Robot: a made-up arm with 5 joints.
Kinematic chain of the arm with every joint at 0, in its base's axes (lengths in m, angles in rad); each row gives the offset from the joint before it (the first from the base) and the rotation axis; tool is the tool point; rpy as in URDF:
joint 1: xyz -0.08 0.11 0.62 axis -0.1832 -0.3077 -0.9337
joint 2: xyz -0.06 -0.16 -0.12 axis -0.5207 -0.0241 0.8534
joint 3: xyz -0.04 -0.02 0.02 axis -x
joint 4: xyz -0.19 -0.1 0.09 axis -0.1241 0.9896 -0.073
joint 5: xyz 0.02 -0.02 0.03 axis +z
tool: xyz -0.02 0 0.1 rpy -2.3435 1.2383 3.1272
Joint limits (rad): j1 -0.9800..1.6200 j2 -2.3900..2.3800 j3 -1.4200..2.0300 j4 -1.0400..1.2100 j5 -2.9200..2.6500
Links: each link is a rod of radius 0.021 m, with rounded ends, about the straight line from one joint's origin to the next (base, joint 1, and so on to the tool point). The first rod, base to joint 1, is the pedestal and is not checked.
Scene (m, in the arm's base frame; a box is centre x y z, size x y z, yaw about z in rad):
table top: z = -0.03
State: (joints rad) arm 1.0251 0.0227 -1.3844 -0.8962 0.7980
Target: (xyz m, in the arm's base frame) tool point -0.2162 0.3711 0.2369
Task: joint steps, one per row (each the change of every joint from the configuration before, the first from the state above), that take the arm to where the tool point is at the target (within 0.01 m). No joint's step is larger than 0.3 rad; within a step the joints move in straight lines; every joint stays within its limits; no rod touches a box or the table.
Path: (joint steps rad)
1: 0.0494 -0.2269 -0.0059 -0.0360 -0.0165
2: 0.0493 -0.2269 -0.0058 -0.0359 -0.0165
3: 0.0494 -0.2269 -0.0059 -0.0360 -0.0165
4: 0.0493 -0.2268 -0.0059 -0.0359 -0.0166

